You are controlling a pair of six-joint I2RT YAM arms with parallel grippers.
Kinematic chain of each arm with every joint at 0, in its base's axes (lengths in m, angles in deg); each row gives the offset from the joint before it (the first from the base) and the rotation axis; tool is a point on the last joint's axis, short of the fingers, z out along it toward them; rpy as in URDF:
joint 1: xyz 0 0 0.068 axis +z
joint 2: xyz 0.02 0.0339 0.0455 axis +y
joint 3: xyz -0.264 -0.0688 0 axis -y
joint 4: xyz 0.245 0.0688 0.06 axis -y
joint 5: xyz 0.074 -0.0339 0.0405 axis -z
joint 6: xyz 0.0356 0 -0.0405 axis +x
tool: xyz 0 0 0 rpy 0 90 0
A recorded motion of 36 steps. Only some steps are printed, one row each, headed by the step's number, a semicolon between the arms.
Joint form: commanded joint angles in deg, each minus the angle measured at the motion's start. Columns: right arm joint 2, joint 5, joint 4, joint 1, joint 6, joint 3; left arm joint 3, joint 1, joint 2, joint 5, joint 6, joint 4.
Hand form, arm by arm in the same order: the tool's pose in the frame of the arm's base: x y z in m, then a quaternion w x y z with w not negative. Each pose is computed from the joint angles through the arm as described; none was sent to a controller.
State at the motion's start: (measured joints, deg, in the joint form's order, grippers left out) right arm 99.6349 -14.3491 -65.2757 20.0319 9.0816 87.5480; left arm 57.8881 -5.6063 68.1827 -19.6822 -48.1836 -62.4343
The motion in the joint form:
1: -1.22 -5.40 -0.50 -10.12 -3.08 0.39; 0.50 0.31 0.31 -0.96 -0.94 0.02
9: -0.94 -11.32 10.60 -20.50 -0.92 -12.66; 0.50 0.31 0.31 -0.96 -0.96 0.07
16: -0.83 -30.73 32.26 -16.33 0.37 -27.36; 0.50 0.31 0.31 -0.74 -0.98 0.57
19: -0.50 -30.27 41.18 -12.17 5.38 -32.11; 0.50 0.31 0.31 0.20 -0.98 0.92
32: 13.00 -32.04 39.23 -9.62 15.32 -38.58; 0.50 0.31 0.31 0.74 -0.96 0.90
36: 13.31 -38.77 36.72 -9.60 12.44 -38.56; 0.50 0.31 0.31 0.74 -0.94 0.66
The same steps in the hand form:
1: 0.3289 0.0697 0.2847 0.09320 -0.05388 0.97683 0.18494; 0.2074 -0.0066 0.2728 0.21393 -0.38816 0.89197 0.08913
9: 0.3296 0.0127 0.2265 0.08278 0.05076 0.96902 0.22708; 0.2075 -0.0066 0.2729 0.21432 -0.38837 0.89182 0.08889
16: 0.3182 0.0458 0.1743 0.10310 -0.01537 0.91370 0.39280; 0.2084 -0.0068 0.2731 0.21724 -0.38884 0.89127 0.08512
19: 0.3116 0.0683 0.1563 0.10269 -0.02073 0.91053 0.39995; 0.2091 -0.0075 0.2731 0.21639 -0.38849 0.89241 0.07649
32: 0.2752 0.0768 0.0657 0.11562 -0.11096 -0.91245 -0.37651; 0.2090 -0.0078 0.2730 0.21425 -0.38792 0.89351 0.07247
36: 0.2704 0.0787 0.0676 0.14189 -0.09616 -0.88912 -0.42436; 0.2086 -0.0077 0.2729 0.21244 -0.38757 0.89401 0.07349

